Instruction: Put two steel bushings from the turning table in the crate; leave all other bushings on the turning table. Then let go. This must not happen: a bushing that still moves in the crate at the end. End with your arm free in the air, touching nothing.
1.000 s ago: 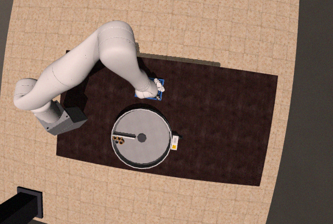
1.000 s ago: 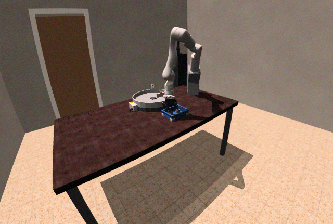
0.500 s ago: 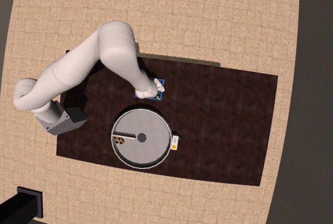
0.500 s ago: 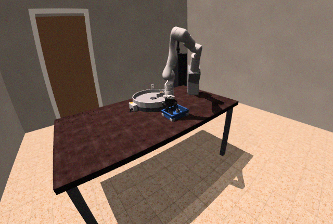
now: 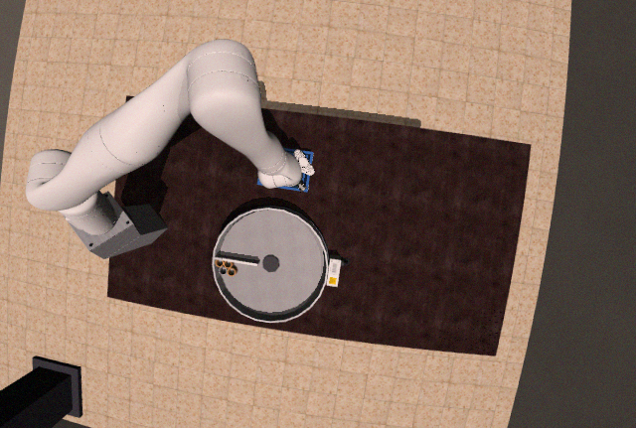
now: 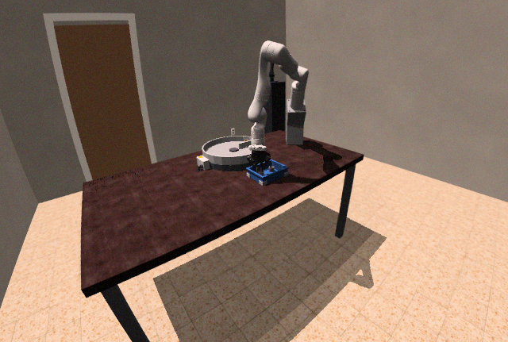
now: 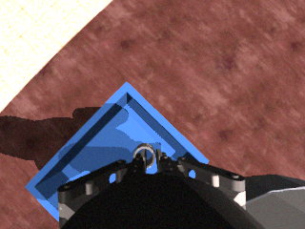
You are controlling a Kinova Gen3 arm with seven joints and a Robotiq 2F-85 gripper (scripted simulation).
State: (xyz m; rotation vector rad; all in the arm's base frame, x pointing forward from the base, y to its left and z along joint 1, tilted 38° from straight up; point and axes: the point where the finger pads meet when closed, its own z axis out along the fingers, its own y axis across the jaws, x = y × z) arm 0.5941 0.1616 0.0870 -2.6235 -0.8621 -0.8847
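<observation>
The blue crate is 4 cm behind my hand, 2 cm to the left of it and 2 cm below it. Also, from my hand: round grey turning table (33 cm to the right, 6 cm behind, 1 cm above).
</observation>
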